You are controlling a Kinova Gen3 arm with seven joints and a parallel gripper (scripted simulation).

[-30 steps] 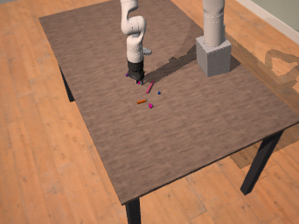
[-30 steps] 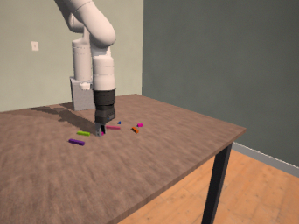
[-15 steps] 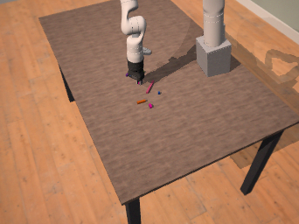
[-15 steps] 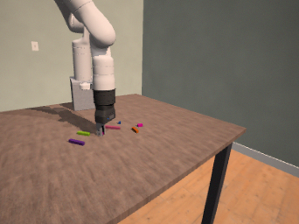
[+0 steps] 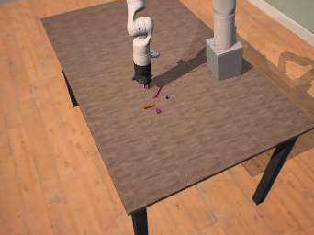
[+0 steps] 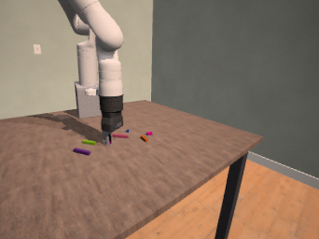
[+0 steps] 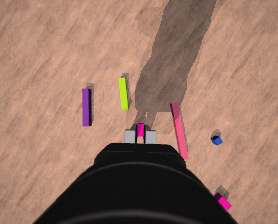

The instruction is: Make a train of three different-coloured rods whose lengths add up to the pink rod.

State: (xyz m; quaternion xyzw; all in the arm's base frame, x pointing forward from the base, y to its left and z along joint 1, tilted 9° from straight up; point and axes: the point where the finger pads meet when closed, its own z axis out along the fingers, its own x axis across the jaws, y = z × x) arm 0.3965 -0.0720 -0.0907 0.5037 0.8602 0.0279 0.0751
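Right now my hand is 5 cm past the blue rod, 11 cm to the right of it and 1 cm above it. The rest, counted from my hand: purple rod 1 cm ahead, 9 cm to the right, 1 cm below; then pink rod 3 cm behind, 5 cm to the left, 1 cm below; then lime rod 4 cm behind, 5 cm to the right, 1 cm below.
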